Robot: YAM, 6 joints.
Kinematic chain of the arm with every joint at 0, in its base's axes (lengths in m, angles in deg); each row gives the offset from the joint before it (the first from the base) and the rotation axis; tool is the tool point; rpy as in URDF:
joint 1: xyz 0 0 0.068 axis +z
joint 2: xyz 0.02 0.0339 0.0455 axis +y
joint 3: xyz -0.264 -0.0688 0 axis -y
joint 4: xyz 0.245 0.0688 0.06 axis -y
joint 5: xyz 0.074 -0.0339 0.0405 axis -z
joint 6: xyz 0.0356 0 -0.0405 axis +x
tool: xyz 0 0 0 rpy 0 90 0
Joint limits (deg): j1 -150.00..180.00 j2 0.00..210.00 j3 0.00..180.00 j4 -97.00..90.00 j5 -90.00..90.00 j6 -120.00..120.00
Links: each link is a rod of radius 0.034 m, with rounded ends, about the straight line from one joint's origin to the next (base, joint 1, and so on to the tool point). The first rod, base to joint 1, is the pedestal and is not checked.
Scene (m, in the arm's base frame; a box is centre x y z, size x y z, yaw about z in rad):
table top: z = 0
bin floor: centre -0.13 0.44 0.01 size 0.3 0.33 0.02 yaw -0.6
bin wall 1: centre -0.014 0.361 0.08 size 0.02 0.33 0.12 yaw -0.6
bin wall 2: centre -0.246 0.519 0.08 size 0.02 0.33 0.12 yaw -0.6
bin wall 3: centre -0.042 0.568 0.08 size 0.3 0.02 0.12 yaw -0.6
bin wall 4: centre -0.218 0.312 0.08 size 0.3 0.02 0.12 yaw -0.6
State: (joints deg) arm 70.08 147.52 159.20 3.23 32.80 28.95
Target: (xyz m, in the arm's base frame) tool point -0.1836 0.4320 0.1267
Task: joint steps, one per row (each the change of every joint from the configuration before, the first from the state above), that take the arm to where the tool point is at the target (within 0.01 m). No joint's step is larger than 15 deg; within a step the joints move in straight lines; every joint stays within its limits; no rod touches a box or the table.
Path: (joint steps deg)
1: 9.06 -3.34 -12.66 -7.00 0.00 0.00
2: 9.06 -3.33 -12.65 -7.00 0.00 0.00
3: 9.06 -3.34 -12.66 -7.00 -0.01 0.00
4: 9.06 -3.33 -12.66 -7.00 0.00 0.00
5: 9.06 -3.34 -12.65 -6.99 0.00 0.00

